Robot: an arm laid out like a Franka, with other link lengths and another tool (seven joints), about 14 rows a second.
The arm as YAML. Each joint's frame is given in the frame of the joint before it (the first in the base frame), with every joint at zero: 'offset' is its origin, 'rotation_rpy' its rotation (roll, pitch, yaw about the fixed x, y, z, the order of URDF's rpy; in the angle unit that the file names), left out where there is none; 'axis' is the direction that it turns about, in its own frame. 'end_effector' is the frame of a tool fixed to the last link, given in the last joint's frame.
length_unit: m
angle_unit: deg
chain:
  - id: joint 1
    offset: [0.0, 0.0, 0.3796]
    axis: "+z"
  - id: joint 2
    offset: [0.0, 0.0, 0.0]
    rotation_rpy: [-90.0, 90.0, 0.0]
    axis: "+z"
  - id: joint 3
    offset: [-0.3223, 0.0, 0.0]
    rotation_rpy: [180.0, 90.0, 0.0]
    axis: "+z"
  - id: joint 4
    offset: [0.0, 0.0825, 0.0]
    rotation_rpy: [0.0, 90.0, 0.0]
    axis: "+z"
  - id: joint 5
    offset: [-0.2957, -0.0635, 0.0]
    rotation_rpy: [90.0, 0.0, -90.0]
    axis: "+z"
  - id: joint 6
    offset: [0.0, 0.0, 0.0]
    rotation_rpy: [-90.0, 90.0, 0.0]
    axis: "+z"
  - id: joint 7
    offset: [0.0, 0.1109, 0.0]
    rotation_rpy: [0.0, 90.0, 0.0]
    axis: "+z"
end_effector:
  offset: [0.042, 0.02, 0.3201]
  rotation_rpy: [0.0, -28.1, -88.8]
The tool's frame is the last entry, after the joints.
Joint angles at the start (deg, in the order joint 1, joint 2, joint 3, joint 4, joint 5, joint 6, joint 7):
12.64 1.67 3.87 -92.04 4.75 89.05 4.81
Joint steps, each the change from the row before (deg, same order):
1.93 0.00 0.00 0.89 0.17 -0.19 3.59
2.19 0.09 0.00 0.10 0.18 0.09 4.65
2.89 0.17 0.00 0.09 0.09 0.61 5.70
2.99 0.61 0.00 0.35 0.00 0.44 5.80
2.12 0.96 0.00 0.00 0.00 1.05 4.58
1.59 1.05 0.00 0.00 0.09 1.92 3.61
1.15 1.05 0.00 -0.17 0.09 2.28 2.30
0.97 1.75 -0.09 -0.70 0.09 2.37 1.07
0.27 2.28 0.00 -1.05 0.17 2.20 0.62
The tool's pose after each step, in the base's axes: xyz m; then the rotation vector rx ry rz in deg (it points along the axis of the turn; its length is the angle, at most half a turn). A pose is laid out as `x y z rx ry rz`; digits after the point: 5 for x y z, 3 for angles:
0.45811 0.22239 0.42411 -10.536 156.481 8.293
0.45356 0.24002 0.42403 -7.241 156.860 7.326
0.44884 0.26312 0.42407 -3.427 156.824 6.203
0.44312 0.28648 0.42165 0.326 157.019 4.860
0.44158 0.30410 0.41485 3.716 157.150 3.712
0.44559 0.32069 0.40932 6.755 156.554 3.440
0.45153 0.33503 0.40346 8.715 155.772 3.745
0.45589 0.34671 0.38682 9.322 155.974 3.632
0.46012 0.35225 0.36151 10.101 157.059 2.803

